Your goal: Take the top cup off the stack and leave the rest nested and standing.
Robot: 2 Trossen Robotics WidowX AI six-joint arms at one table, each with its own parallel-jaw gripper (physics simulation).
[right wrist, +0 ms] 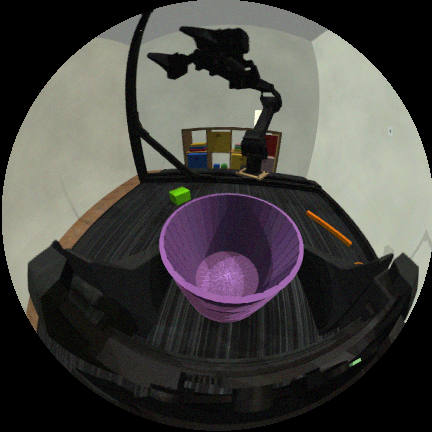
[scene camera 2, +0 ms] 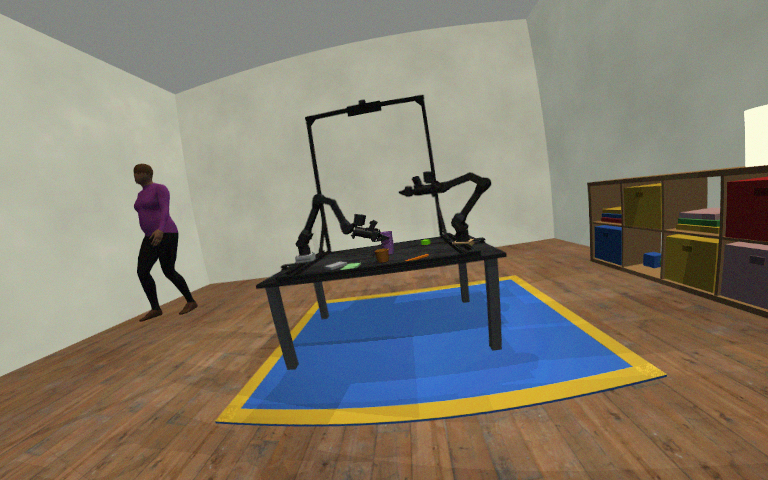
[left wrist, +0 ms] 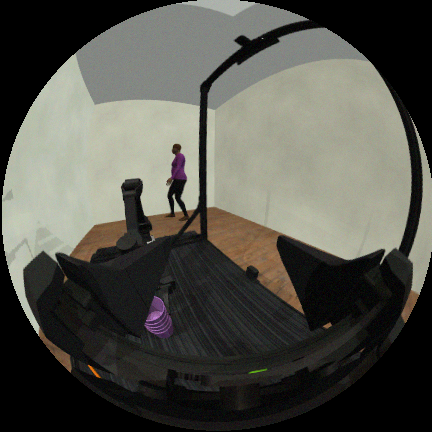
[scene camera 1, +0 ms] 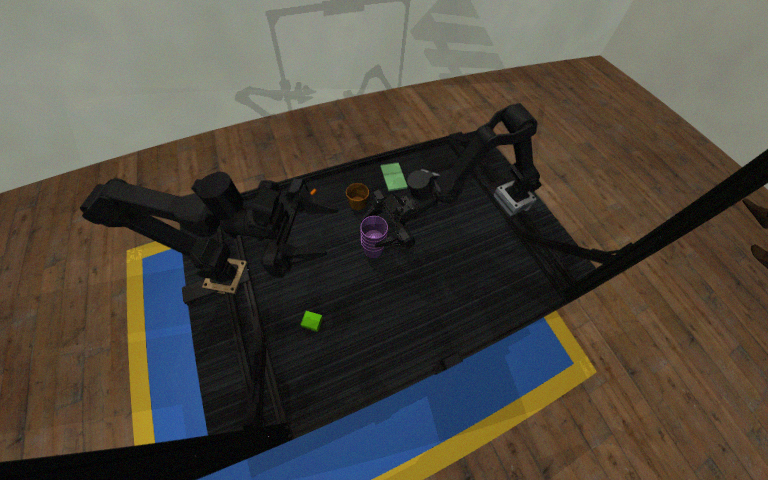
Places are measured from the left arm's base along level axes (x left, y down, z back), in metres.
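Pixels of known places: left gripper, between the fingertips: (scene camera 2: 402, 192) (left wrist: 224, 241) (scene camera 1: 332, 230); right gripper, between the fingertips: (right wrist: 237, 244) (scene camera 2: 389, 237) (left wrist: 152, 320) (scene camera 1: 367, 233); left arm's base, origin of its link: (right wrist: 252, 171) (scene camera 2: 463, 240) (scene camera 1: 224, 273); right arm's base, origin of its link: (scene camera 2: 304, 254) (left wrist: 145, 239) (scene camera 1: 517, 192).
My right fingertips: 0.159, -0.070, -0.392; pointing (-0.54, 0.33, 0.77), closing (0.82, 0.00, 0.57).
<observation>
Ahead of a thing's pixels: the offset from my right fingertips to its top centre, as dx, dy, dz.
A stack of nested purple cups (scene camera 1: 373, 234) (scene camera 2: 387, 242) (left wrist: 159, 320) stands upright near the middle of the table. In the right wrist view the top cup @(+0.003, -0.034, -0.013) (right wrist: 230, 225) is large and central, its open mouth towards the camera. My right gripper (scene camera 1: 373, 228) (right wrist: 237, 244) is open, with one finger on each side of the upper stack; the cup hides the fingertips in the right wrist view, so contact cannot be told. My left gripper (scene camera 1: 331, 232) (scene camera 2: 400, 192) (left wrist: 224, 241) (right wrist: 160, 41) is open and empty, high above the table, to the left of the stack in scene camera 1.
An orange-brown cup @(+0.172, +0.038, +0.065) (scene camera 1: 357, 196) (scene camera 2: 382, 255) stands near the stack. A green block @(-0.246, +0.071, +0.112) (scene camera 1: 311, 320) (right wrist: 180, 195), an orange stick @(+0.135, +0.089, +0.245) (scene camera 2: 417, 257) (right wrist: 329, 228), a pale green flat piece @(+0.313, +0.089, -0.045) (scene camera 1: 393, 176) (scene camera 2: 350, 266) and a light grey piece @(+0.302, +0.084, -0.166) (scene camera 2: 335, 264) lie on the table.
</observation>
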